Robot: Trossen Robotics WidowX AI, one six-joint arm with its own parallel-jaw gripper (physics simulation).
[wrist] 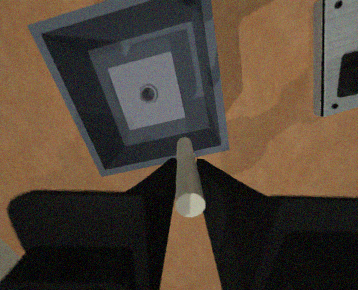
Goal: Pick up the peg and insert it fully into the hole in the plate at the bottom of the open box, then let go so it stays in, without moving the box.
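Places are measured from the arm's base along level axes (x right, y ahead, z up), in centimetres.
Where they show: gripper, fingertip midpoint: [186, 164].
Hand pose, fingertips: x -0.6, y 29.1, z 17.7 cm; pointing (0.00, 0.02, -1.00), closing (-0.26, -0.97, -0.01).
Observation:
Each offset is from my fingertips to the top centre of the thing. Level surfaces: height alone.
The pale grey peg @(dx -0.1, dy +0.0, dz +3.9 cm) [187, 172] is held between the black fingers of my gripper [186, 164], with its near end face toward the camera and its far end pointing away, over the box's near rim in this view. The open dark blue-grey box [165, 163] stands at the upper left, turned a little. At its bottom lies a light square plate @(dx +4.8, dy +4.0, dz -13.8 cm) [127, 80] with a round dark hole [148, 93] near its middle. The peg's far end shows below and to the right of the hole, apart from it. How high the peg is above the box is hard to tell.
A silver metal block [331, 75] with dark openings stands at the right edge. A grey thing [7, 260] shows partly at the lower left edge. Shadows fall on the orange-brown table @(dz -19.9 cm) [280, 165] between the box and the metal block.

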